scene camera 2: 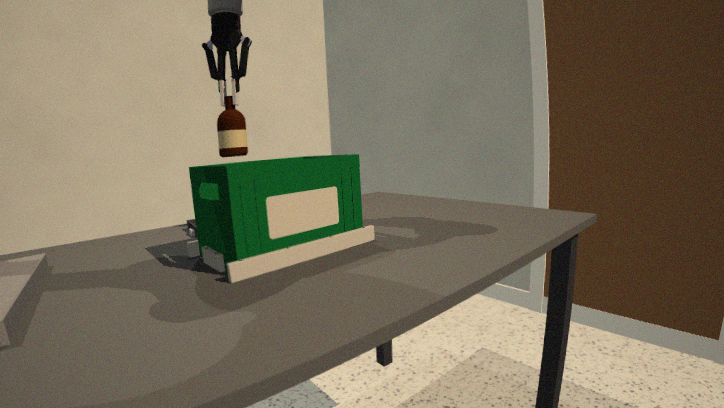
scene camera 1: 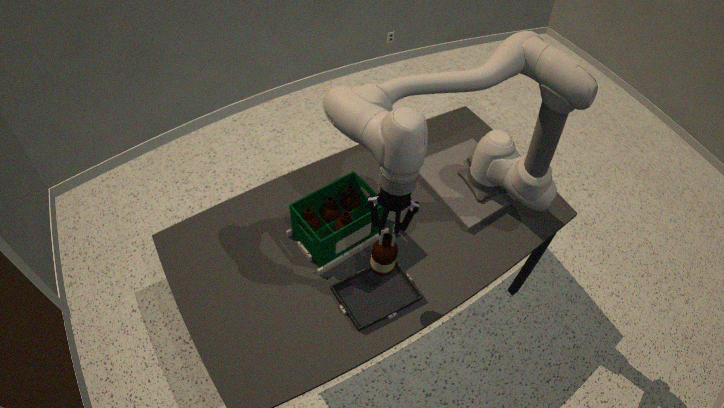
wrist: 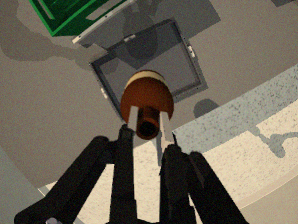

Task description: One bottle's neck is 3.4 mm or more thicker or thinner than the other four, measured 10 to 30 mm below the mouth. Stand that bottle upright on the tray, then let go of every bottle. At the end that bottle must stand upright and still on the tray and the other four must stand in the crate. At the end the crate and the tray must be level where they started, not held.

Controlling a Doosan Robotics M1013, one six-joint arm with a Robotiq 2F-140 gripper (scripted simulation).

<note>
I see my gripper, a dark tray, a bottle, a crate and a pale stop rail.
My gripper also shows in the wrist view.
</note>
